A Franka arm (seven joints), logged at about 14 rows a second.
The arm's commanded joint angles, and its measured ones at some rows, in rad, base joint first. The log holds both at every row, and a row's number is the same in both.
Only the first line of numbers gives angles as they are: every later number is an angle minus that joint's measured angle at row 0.
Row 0, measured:
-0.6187, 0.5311, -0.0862, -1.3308, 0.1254, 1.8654, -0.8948
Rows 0 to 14, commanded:
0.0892, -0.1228, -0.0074, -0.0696, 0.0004, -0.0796, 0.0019
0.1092, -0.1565, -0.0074, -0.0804, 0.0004, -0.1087, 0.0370
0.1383, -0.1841, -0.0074, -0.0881, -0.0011, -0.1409, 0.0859
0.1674, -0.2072, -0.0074, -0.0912, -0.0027, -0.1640, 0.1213
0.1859, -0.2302, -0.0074, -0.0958, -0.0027, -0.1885, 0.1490
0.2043, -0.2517, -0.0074, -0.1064, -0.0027, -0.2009, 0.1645
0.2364, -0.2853, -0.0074, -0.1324, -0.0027, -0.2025, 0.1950
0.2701, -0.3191, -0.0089, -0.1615, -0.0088, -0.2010, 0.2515
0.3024, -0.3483, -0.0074, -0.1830, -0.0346, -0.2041, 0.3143
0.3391, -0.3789, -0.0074, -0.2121, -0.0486, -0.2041, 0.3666
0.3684, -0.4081, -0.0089, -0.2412, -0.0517, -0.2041, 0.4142
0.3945, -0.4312, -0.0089, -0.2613, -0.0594, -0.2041, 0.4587
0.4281, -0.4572, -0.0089, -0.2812, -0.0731, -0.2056, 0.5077
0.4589, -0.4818, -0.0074, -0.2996, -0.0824, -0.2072, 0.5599
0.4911, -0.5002, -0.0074, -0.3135, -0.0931, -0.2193, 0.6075
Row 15, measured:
0.4353, -0.4247, 0.0043, -0.2410, -0.0646, -0.2109, 0.5233
